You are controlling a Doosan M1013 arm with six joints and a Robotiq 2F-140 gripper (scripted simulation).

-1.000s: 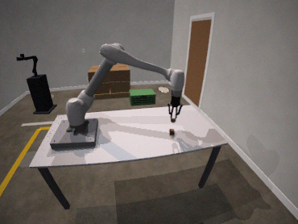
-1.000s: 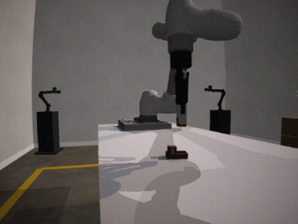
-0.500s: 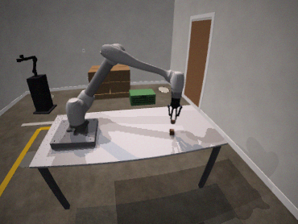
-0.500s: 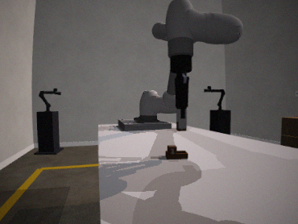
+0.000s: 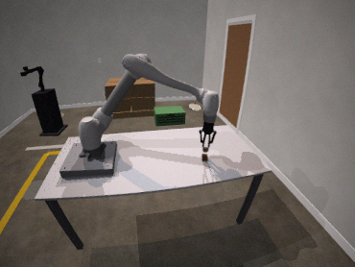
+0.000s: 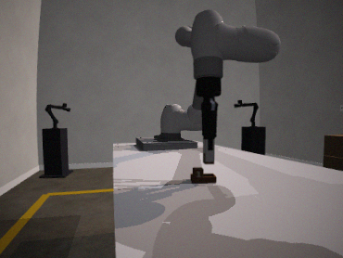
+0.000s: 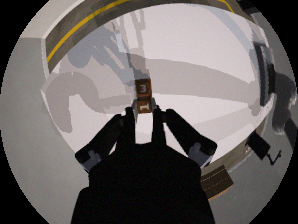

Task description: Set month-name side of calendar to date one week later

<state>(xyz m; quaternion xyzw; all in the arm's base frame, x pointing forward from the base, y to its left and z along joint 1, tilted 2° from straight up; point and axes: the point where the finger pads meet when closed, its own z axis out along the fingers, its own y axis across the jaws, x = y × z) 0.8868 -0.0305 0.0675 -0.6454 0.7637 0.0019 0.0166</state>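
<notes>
The brown tray is 2 cm to the right of my hand and 9 cm below it.
</notes>
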